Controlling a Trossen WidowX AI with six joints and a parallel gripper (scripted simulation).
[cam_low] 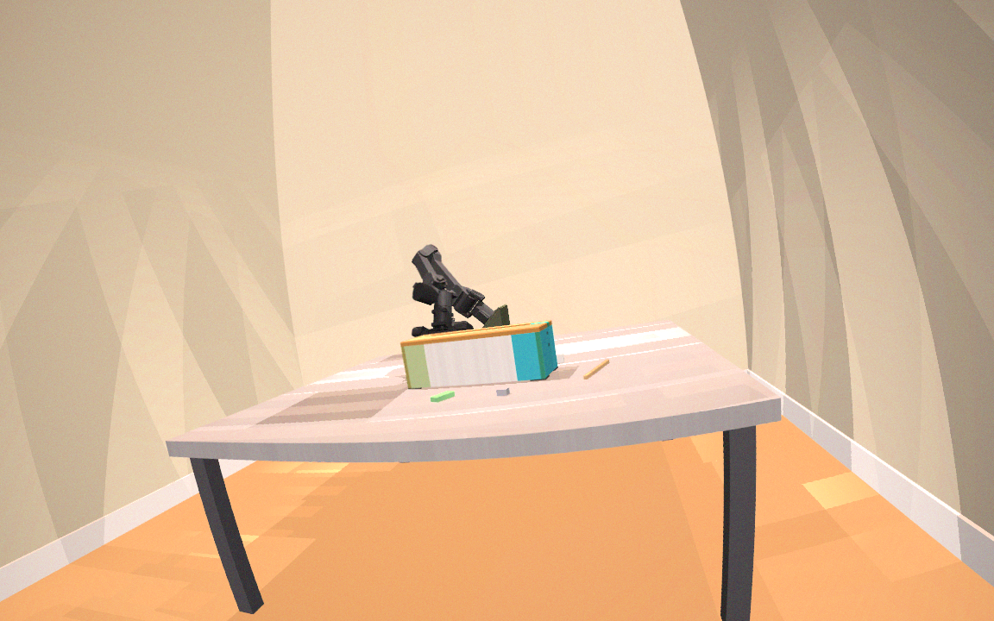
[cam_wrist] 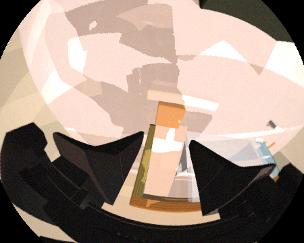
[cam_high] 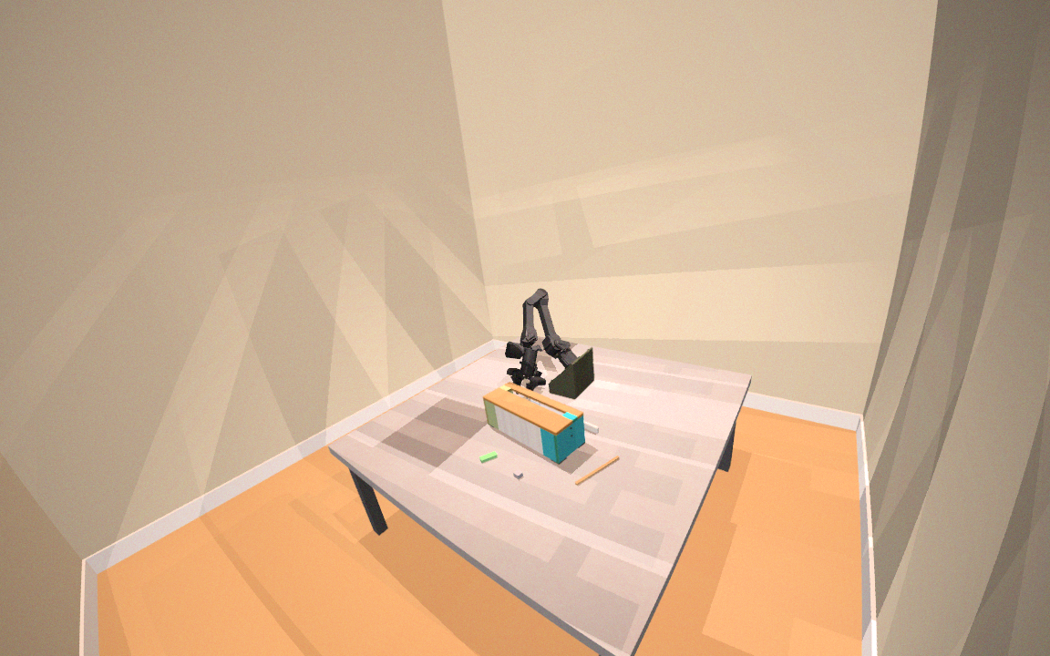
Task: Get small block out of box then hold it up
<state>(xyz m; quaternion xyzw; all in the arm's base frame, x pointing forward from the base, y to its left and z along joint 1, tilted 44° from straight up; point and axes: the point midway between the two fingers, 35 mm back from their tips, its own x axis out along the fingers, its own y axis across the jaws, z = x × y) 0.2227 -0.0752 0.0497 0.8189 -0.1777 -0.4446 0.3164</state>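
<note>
The small orange block is 20 mm behind my gripper tip and 40 mm below it. From my gripper tip the other things lie so: small grey cube (300 mm ahead, 280 mm to the left, 40 mm below); then orange stick (130 mm ahead, 470 mm to the left, 50 mm below); then box (70 mm ahead, 160 mm to the left, 10 mm above).
</note>
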